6 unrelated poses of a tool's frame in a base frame.
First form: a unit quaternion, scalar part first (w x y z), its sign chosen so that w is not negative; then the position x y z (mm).
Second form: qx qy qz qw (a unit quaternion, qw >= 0); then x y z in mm. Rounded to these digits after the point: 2 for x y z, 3 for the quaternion.
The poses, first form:
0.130, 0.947, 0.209, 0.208, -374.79, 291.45, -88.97
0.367, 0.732, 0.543, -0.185, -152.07, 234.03, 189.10
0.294, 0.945, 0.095, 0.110, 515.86, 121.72, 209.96
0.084, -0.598, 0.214, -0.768, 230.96, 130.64, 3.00
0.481, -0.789, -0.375, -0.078, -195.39, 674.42, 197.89
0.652, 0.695, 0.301, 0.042, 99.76, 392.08, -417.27
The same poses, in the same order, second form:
0.947, 0.209, 0.208, 0.130, -374.79, 291.45, -88.97
0.732, 0.543, -0.185, 0.367, -152.07, 234.03, 189.10
0.945, 0.095, 0.110, 0.294, 515.86, 121.72, 209.96
-0.598, 0.214, -0.768, 0.084, 230.96, 130.64, 3.00
-0.789, -0.375, -0.078, 0.481, -195.39, 674.42, 197.89
0.695, 0.301, 0.042, 0.652, 99.76, 392.08, -417.27

